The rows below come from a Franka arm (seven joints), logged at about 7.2 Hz.
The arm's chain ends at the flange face. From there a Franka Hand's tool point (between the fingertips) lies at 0.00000 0.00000 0.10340 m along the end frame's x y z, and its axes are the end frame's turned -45 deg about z.
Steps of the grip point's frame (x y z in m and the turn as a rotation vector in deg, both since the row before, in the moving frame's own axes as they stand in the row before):
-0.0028 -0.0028 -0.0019 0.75 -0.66 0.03
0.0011 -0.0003 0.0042 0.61 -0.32 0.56
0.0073 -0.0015 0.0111 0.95 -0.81 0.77
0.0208 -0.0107 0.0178 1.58 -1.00 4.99
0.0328 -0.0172 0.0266 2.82 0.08 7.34
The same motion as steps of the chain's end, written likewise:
-0.0022 0.0001 -0.0019 0.06 -1.00 0.03
0.0018 -0.0006 0.0042 0.21 -0.66 0.56
0.0063 -0.0060 0.0111 0.10 -1.24 0.77
0.0104 -0.0214 0.0179 0.41 -1.82 4.99
0.0143 -0.0314 0.0267 2.05 -1.94 7.34

